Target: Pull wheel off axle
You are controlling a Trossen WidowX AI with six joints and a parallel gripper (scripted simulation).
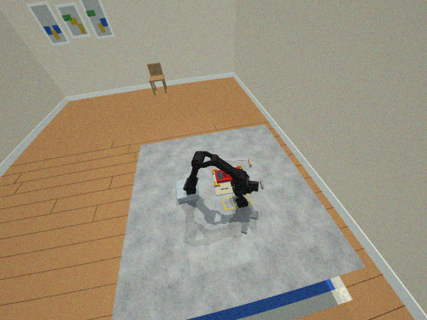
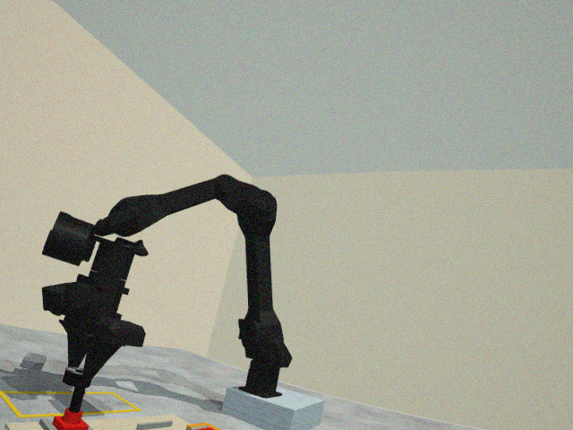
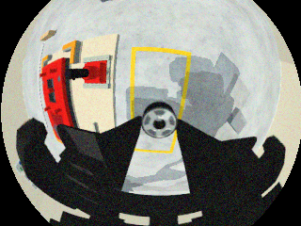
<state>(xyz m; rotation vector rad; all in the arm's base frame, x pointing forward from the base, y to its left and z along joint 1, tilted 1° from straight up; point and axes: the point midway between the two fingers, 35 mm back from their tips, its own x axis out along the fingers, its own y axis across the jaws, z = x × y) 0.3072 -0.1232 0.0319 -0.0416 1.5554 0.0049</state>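
My gripper tip is right at the dark wheel. Also, from my gripper tip: upright axle (50 mm ahead, 100 mm to the left).
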